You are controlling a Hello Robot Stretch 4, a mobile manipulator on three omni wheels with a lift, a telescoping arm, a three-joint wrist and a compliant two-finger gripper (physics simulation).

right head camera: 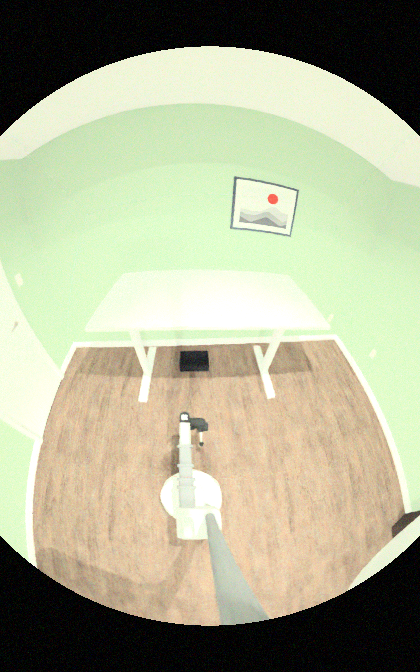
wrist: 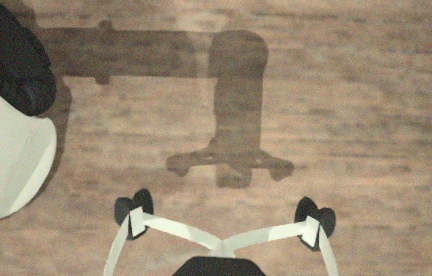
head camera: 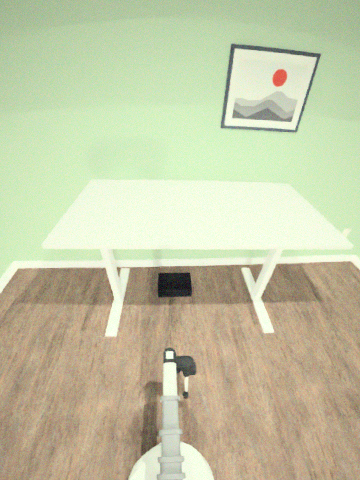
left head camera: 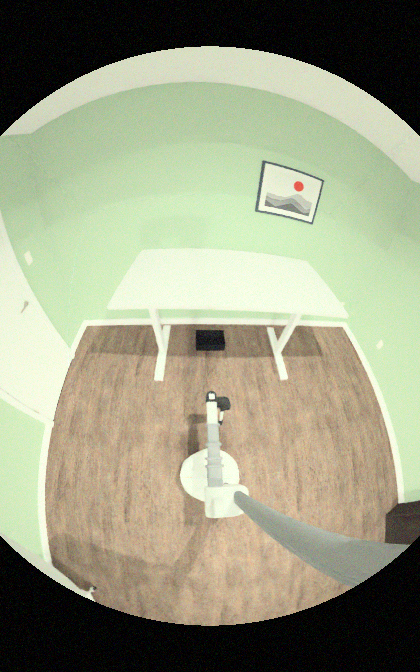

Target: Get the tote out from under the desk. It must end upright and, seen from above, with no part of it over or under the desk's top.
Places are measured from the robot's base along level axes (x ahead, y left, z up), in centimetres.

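Pixels of known places: gripper, between the fingertips: [wrist: 223, 209] [head camera: 184, 381] [left head camera: 218, 413].
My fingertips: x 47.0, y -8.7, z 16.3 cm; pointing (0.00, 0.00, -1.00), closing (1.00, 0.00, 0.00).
Behind a point stands the place of what it marks.
The black tote [head camera: 174, 285] {z -2.4, x 133.3, y -5.4 cm} [left head camera: 210, 340] {z -2.4, x 133.3, y -6.7 cm} [right head camera: 194, 361] {z -2.4, x 133.0, y -5.9 cm} stands on the floor under the white desk [head camera: 200, 215] {z 92.3, x 106.6, y -17.8 cm} [left head camera: 225, 282] {z 92.3, x 102.9, y -8.9 cm} [right head camera: 205, 302] {z 92.3, x 102.9, y -13.9 cm}, between its two legs and nearer the left one. It looks upright. My gripper [wrist: 223, 209] {z 16.3, x 47.0, y -8.7 cm} is open and empty in the wrist view, its two dark fingertips wide apart above the wood floor. In the head camera view my gripper [head camera: 185, 394] hangs to the right of the arm's end, in front of the desk and well short of the tote. The tote does not show in the wrist view.
The desk's left foot [head camera: 114, 317] [left head camera: 160, 362] and right foot [head camera: 263, 317] [left head camera: 281, 362] reach forward along the floor. A green wall with a framed picture [head camera: 270, 90] {z 152.3, x 158.9, y -63.4 cm} is behind the desk. A dark brown piece of furniture [left head camera: 404, 522] stands at the right edge. My round base [wrist: 20, 155] {z 7.9, x 20.1, y -5.4 cm} shows at left.
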